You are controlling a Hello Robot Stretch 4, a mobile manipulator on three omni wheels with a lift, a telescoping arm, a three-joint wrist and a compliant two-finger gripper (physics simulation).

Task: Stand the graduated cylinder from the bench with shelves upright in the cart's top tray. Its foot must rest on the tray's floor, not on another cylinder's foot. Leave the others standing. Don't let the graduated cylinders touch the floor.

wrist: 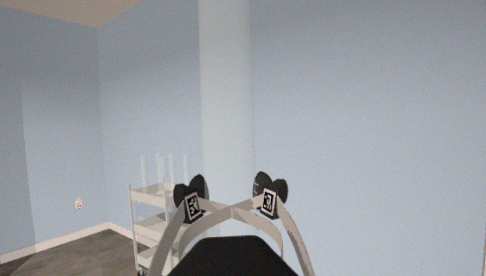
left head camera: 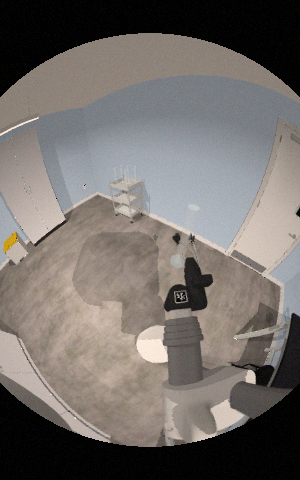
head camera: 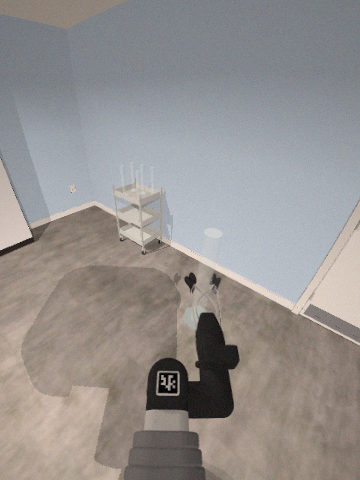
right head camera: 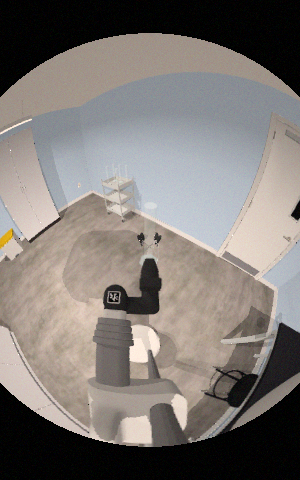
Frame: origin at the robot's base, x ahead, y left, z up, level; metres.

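Seen in the pictures: gripper, between the fingertips: [wrist: 230, 187] [left head camera: 182, 233] [head camera: 202, 274] [right head camera: 148, 233]; robot's base, origin of its link: [left head camera: 156, 343] [right head camera: 139, 342].
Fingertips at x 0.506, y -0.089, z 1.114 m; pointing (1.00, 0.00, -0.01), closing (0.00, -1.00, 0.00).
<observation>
Offsets run from my fingertips to a thing's top centre. "pt": to the spot under its first point.
My gripper [head camera: 203, 282] [left head camera: 184, 239] [right head camera: 149, 238] [wrist: 230, 187] is shut on a clear graduated cylinder @[dx -0.040, dy +0.000, dz +0.173 m] [head camera: 211, 255] [left head camera: 193, 217] [right head camera: 150, 217] [wrist: 227, 100] and holds it upright in the air. The cylinder's pale foot shows below the fingers in the head view. The cart [head camera: 138, 198] [left head camera: 126, 188] [right head camera: 117, 185] [wrist: 148, 200] stands beyond and to the left of the gripper. Several thin graduated cylinders stand upright in its top tray, one of them at the right [head camera: 152, 178] [wrist: 186, 168]. Where their feet lie in the tray is too small to tell exactly.
The cart stands near the blue wall [head camera: 240, 150] and the room's corner. A white door @[pt dx +0.538, dy -1.253, dz -0.003 m] [left head camera: 270, 200] [right head camera: 262, 200] is at the right, and a tall white cabinet [left head camera: 32, 185] [right head camera: 27, 185] at the left. A black stool @[dx -1.159, dy -0.781, dz -0.583 m] [right head camera: 242, 390] is at the lower right, behind the arm.
</observation>
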